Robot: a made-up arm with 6 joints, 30 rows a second.
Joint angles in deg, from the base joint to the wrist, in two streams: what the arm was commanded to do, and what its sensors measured. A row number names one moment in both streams.
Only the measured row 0 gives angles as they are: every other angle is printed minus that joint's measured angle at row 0.
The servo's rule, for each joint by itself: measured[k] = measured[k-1] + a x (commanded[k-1-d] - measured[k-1]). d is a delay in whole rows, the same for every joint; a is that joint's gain. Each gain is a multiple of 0.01, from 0.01 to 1. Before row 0 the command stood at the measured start. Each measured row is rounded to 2 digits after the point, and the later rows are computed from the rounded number. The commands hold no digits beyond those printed.
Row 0, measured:
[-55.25, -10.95, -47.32, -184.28, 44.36, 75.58]
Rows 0 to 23, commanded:
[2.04, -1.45, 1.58, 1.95, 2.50, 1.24]
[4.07, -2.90, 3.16, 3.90, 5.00, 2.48]
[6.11, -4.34, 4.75, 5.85, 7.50, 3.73]
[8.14, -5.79, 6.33, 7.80, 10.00, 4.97]
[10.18, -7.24, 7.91, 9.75, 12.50, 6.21]
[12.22, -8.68, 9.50, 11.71, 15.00, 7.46]
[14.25, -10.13, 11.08, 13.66, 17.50, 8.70]
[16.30, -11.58, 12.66, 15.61, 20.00, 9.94]
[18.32, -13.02, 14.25, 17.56, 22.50, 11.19]
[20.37, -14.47, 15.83, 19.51, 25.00, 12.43]
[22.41, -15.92, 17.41, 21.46, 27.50, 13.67]
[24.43, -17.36, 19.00, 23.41, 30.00, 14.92]
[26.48, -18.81, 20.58, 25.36, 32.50, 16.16]
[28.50, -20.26, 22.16, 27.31, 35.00, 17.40]
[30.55, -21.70, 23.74, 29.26, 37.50, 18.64]
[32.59, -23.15, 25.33, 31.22, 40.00, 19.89]
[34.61, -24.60, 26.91, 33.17, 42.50, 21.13]
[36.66, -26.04, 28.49, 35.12, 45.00, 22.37]
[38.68, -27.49, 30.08, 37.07, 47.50, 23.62]
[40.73, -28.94, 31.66, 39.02, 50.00, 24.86]
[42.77, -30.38, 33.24, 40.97, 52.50, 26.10]
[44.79, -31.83, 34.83, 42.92, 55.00, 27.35]
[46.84, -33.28, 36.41, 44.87, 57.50, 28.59]
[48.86, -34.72, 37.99, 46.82, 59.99, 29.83]
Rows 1 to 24, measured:
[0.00, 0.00, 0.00, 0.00, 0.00, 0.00]
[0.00, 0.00, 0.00, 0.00, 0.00, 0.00]
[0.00, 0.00, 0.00, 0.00, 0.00, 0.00]
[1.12, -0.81, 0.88, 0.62, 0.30, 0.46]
[2.74, -1.98, 2.16, 1.67, 0.86, 1.21]
[4.59, -3.30, 3.61, 3.01, 1.66, 2.14]
[6.54, -4.69, 5.13, 4.54, 2.66, 3.19]
[8.54, -6.12, 6.69, 6.21, 3.84, 4.31]
[10.56, -7.55, 8.26, 7.97, 5.18, 5.48]
[12.59, -8.99, 9.84, 9.79, 6.66, 6.67]
[14.63, -10.44, 11.42, 11.65, 8.26, 7.88]
[16.66, -11.88, 13.00, 13.54, 9.97, 9.10]
[18.70, -13.33, 14.58, 15.45, 11.77, 10.33]
[20.74, -14.78, 16.16, 17.37, 13.66, 11.57]
[22.77, -16.22, 17.75, 19.30, 15.62, 12.81]
[24.81, -17.67, 19.33, 21.24, 17.65, 14.05]
[26.84, -19.12, 20.91, 23.18, 19.73, 15.29]
[28.88, -20.56, 22.49, 25.13, 21.86, 16.53]
[30.92, -22.01, 24.08, 27.08, 24.04, 17.77]
[32.95, -23.46, 25.66, 29.03, 26.26, 19.01]
[34.99, -24.90, 27.24, 30.98, 28.51, 20.25]
[37.02, -26.35, 28.83, 32.93, 30.79, 21.50]
[39.06, -27.80, 30.41, 34.88, 33.10, 22.74]
[41.10, -29.24, 31.99, 36.83, 35.43, 23.98]
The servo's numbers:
d 3
a 0.55 0.56 0.56 0.32 0.12 0.37

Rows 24 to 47, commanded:
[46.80, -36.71, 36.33, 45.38, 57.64, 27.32]
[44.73, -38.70, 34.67, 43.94, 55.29, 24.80]
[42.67, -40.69, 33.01, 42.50, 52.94, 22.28]
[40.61, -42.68, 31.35, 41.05, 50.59, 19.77]
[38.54, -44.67, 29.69, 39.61, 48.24, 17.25]
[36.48, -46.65, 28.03, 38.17, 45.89, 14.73]
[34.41, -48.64, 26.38, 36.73, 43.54, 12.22]
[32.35, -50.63, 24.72, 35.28, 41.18, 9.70]
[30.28, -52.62, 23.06, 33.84, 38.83, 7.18]
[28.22, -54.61, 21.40, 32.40, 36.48, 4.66]
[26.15, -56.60, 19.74, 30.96, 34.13, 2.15]
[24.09, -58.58, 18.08, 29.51, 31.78, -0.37]
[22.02, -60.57, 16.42, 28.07, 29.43, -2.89]
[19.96, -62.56, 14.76, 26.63, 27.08, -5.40]
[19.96, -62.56, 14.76, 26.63, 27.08, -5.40]
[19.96, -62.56, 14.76, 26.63, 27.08, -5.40]
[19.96, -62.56, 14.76, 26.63, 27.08, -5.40]
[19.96, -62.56, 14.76, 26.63, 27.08, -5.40]
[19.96, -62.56, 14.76, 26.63, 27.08, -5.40]
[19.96, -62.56, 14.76, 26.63, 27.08, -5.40]
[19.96, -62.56, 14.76, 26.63, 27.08, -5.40]
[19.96, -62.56, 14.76, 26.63, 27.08, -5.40]
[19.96, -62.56, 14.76, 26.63, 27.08, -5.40]
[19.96, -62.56, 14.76, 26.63, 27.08, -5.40]
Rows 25 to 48, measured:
[43.13, -30.69, 33.58, 38.78, 37.78, 25.23]
[45.17, -32.14, 35.16, 40.73, 40.15, 26.47]
[47.20, -33.58, 36.74, 42.68, 42.53, 27.71]
[46.98, -35.33, 36.51, 43.54, 44.34, 27.57]
[45.74, -37.22, 35.48, 43.67, 45.65, 26.55]
[44.05, -39.16, 34.10, 43.30, 46.52, 24.97]
[42.16, -41.13, 32.56, 42.58, 47.01, 23.05]
[40.17, -43.11, 30.95, 41.63, 47.16, 20.90]
[38.14, -45.09, 29.31, 40.52, 47.01, 18.62]
[36.09, -47.08, 27.67, 39.31, 46.59, 16.25]
[34.03, -49.07, 26.02, 38.02, 45.94, 13.83]
[31.97, -51.06, 24.36, 36.68, 45.09, 11.37]
[29.91, -53.05, 22.70, 35.31, 44.06, 8.89]
[27.84, -55.04, 21.04, 33.92, 42.87, 6.40]
[25.78, -57.02, 19.38, 32.51, 41.54, 3.90]
[23.71, -59.01, 17.72, 31.09, 40.09, 1.39]
[21.65, -61.00, 16.06, 29.66, 38.53, -1.12]
[20.72, -61.87, 15.33, 28.69, 37.16, -2.70]
[20.30, -62.26, 15.01, 28.03, 35.95, -3.70]
[20.11, -62.43, 14.87, 27.58, 34.89, -4.33]
[20.03, -62.50, 14.81, 27.28, 33.95, -4.73]
[19.99, -62.53, 14.78, 27.07, 33.13, -4.98]
[19.97, -62.55, 14.77, 26.93, 32.40, -5.14]
[19.96, -62.56, 14.76, 26.83, 31.76, -5.24]

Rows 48 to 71, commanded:
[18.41, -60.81, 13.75, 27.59, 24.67, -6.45]
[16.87, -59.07, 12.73, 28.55, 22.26, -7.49]
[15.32, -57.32, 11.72, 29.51, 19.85, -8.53]
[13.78, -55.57, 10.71, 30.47, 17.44, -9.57]
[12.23, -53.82, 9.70, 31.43, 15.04, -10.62]
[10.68, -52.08, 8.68, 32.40, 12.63, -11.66]
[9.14, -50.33, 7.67, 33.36, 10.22, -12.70]
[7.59, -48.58, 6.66, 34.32, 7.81, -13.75]
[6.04, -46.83, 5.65, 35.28, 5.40, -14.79]
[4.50, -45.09, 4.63, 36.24, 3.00, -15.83]
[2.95, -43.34, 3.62, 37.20, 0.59, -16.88]
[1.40, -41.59, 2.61, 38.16, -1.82, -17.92]
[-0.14, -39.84, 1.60, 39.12, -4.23, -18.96]
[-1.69, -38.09, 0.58, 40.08, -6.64, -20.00]
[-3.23, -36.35, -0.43, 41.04, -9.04, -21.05]
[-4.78, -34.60, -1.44, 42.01, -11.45, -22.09]
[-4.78, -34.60, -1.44, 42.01, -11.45, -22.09]
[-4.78, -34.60, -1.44, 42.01, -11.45, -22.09]
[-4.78, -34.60, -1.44, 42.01, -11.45, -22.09]
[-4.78, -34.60, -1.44, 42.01, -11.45, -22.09]
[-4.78, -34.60, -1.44, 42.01, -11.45, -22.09]
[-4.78, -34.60, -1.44, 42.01, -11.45, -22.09]
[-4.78, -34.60, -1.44, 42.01, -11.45, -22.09]
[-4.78, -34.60, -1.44, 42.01, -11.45, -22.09]
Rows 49 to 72, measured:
[19.96, -62.56, 14.76, 26.77, 31.20, -5.30]
[19.96, -62.56, 14.76, 26.73, 30.71, -5.34]
[19.96, -62.56, 14.76, 26.70, 30.27, -5.36]
[19.11, -61.58, 14.19, 26.98, 29.60, -5.76]
[17.88, -60.17, 13.37, 27.48, 28.72, -6.40]
[16.47, -58.57, 12.45, 28.13, 27.66, -7.19]
[14.99, -56.89, 11.48, 28.88, 26.43, -8.07]
[13.47, -55.17, 10.48, 29.70, 25.06, -9.01]
[11.94, -53.44, 9.47, 30.56, 23.57, -9.99]
[10.40, -51.70, 8.46, 31.46, 21.97, -10.99]
[8.85, -49.95, 7.45, 32.38, 20.27, -12.01]
[7.30, -48.20, 6.44, 33.31, 18.49, -13.04]
[5.76, -46.46, 5.43, 34.25, 16.63, -14.07]
[4.21, -44.71, 4.42, 35.19, 14.71, -15.11]
[2.66, -42.96, 3.41, 36.14, 12.73, -16.15]
[1.12, -41.21, 2.40, 37.09, 10.69, -17.19]
[-0.43, -39.46, 1.38, 38.05, 8.61, -18.23]
[-1.97, -37.72, 0.37, 39.01, 6.49, -19.27]
[-3.52, -35.97, -0.64, 39.97, 4.34, -20.31]
[-4.21, -35.20, -1.09, 40.62, 2.45, -20.97]
[-4.52, -34.86, -1.29, 41.06, 0.78, -21.38]
[-4.66, -34.71, -1.37, 41.36, -0.69, -21.64]
[-4.73, -34.65, -1.41, 41.57, -1.98, -21.81]
[-4.76, -34.62, -1.43, 41.71, -3.12, -21.91]

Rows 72 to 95, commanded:
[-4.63, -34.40, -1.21, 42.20, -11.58, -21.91]
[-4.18, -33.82, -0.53, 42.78, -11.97, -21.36]
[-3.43, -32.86, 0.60, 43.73, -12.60, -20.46]
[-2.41, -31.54, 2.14, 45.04, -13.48, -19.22]
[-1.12, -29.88, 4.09, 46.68, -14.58, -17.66]
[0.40, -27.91, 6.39, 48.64, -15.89, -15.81]
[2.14, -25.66, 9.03, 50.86, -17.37, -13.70]
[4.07, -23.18, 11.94, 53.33, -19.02, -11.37]
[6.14, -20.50, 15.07, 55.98, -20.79, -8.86]
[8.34, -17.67, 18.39, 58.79, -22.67, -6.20]
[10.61, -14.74, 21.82, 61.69, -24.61, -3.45]
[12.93, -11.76, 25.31, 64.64, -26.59, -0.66]
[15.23, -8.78, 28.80, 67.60, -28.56, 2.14]
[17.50, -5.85, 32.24, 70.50, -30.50, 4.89]
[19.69, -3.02, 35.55, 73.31, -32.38, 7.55]
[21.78, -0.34, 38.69, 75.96, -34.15, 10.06]
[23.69, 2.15, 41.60, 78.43, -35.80, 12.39]
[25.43, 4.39, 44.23, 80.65, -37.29, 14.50]
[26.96, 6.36, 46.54, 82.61, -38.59, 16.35]
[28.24, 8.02, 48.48, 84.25, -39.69, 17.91]
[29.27, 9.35, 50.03, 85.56, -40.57, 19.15]
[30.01, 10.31, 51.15, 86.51, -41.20, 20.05]
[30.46, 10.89, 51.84, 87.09, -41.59, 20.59]
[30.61, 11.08, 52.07, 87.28, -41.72, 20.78]
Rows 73 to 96, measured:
[-4.77, -34.61, -1.44, 41.81, -4.12, -21.98]
[-4.78, -34.60, -1.44, 41.87, -5.00, -22.02]
[-4.78, -34.60, -1.44, 41.91, -5.77, -22.05]
[-4.70, -34.49, -1.31, 42.00, -6.47, -22.00]
[-4.41, -34.11, -0.87, 42.25, -7.13, -21.76]
[-3.87, -33.41, -0.05, 42.72, -7.79, -21.28]
[-3.07, -32.36, 1.18, 43.46, -8.47, -20.52]
[-2.00, -30.97, 2.81, 44.49, -9.20, -19.46]
[-0.68, -29.26, 4.81, 45.82, -10.00, -18.11]
[0.87, -27.24, 7.17, 47.43, -10.88, -16.48]
[2.63, -24.97, 9.84, 49.32, -11.86, -14.59]
[4.56, -22.47, 12.77, 51.45, -12.93, -12.47]
[6.64, -19.78, 15.92, 53.80, -14.10, -10.15]
[8.82, -16.96, 19.22, 56.32, -15.36, -7.67]
[11.08, -14.05, 22.63, 58.98, -16.71, -5.08]
[13.36, -11.10, 26.09, 61.74, -18.13, -2.41]
[15.64, -8.16, 29.53, 64.54, -19.61, 0.29]
[17.87, -5.28, 32.90, 67.35, -21.14, 2.98]
[20.02, -2.51, 36.14, 70.11, -22.70, 5.60]
[22.04, 0.10, 39.20, 72.77, -24.27, 8.11]
[23.90, 2.50, 42.02, 75.29, -25.83, 10.47]
[25.58, 4.66, 44.55, 77.63, -27.36, 12.65]
[27.04, 6.54, 46.75, 79.75, -28.84, 14.60]
[28.27, 8.11, 48.59, 81.61, -30.25, 16.28]

